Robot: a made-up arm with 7 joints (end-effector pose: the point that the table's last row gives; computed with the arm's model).
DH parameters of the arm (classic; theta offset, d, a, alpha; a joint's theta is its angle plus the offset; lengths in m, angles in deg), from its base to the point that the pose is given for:
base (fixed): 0 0.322 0.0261 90
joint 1: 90 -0.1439 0.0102 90
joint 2: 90 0.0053 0.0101 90
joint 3: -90 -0.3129 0.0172 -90
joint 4: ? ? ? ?
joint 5: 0 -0.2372 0.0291 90
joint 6: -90 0.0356 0.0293 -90
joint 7: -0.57 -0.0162 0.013 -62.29
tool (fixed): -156.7 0.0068 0 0
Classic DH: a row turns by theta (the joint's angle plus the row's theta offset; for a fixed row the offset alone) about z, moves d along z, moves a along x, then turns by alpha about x.
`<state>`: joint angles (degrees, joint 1 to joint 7).
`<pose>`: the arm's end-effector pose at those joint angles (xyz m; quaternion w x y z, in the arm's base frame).
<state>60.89 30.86 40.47 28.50 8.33 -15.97 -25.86</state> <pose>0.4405 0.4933 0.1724 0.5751 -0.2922 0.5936 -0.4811</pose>
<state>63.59 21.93 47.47 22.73 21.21 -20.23 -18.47</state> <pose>0.4930 0.4077 0.1378 0.5607 -0.2527 0.4638 -0.6377</pose>
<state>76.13 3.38 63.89 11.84 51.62 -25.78 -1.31</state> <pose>0.5820 0.1814 0.1920 0.4907 -0.1745 0.0677 -0.8510</pose>
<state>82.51 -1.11 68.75 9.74 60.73 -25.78 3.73</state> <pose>0.5946 0.1231 0.2533 0.4572 -0.1422 -0.0621 -0.8757</pose>
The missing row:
joint 4: 0 0.0153 0.0032 90
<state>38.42 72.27 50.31 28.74 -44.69 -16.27 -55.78</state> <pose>0.1199 0.6917 0.3276 0.5223 -0.4995 0.6257 0.2936</pose>
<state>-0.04 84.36 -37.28 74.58 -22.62 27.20 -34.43</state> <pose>0.2496 0.5388 0.1592 0.1552 -0.0045 -0.8429 -0.5151</pose>
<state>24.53 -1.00 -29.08 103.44 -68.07 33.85 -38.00</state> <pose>0.3389 0.0412 0.2239 0.4768 0.0103 0.8755 0.0775</pose>
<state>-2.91 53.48 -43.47 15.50 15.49 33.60 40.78</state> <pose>0.0195 0.6048 -0.0353 0.6978 0.3994 -0.5284 0.2727</pose>
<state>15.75 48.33 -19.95 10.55 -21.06 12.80 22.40</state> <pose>0.1553 0.5847 -0.0379 0.5815 0.2487 -0.7671 0.1071</pose>
